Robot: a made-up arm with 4 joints.
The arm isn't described. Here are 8 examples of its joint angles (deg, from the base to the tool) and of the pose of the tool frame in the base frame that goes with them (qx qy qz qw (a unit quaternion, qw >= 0); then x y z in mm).
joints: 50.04 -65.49 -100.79 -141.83
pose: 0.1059 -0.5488 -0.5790 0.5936 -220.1 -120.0 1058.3
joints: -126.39 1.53 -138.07 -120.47
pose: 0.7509 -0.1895 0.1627 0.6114 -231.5 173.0 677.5
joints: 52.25 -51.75 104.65 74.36
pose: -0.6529 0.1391 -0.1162 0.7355 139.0 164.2 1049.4
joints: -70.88 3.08 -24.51 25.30
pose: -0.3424 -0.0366 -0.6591 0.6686 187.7 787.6 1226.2
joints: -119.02 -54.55 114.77 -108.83
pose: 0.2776 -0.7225 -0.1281 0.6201 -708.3 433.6 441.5
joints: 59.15 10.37 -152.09 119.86
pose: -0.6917 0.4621 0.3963 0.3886 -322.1 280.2 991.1
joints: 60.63 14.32 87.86 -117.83
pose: 0.0253 0.1889 0.2921 0.9372 -30.8 -129.7 1463.9
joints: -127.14 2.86 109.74 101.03
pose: -0.2457 -0.4490 0.8483 0.1359 -462.4 190.1 1023.7
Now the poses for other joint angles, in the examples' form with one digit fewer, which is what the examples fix.
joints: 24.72 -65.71 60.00 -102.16
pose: 0.576 0.411 0.513 0.486 666 -173 810
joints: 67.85 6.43 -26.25 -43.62
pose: -0.226 -0.473 0.583 0.621 -549 -327 1379
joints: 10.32 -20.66 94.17 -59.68
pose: 0.499 0.585 0.615 0.176 528 217 860
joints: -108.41 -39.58 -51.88 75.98
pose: -0.491 -0.012 -0.131 0.861 -262 1016 853
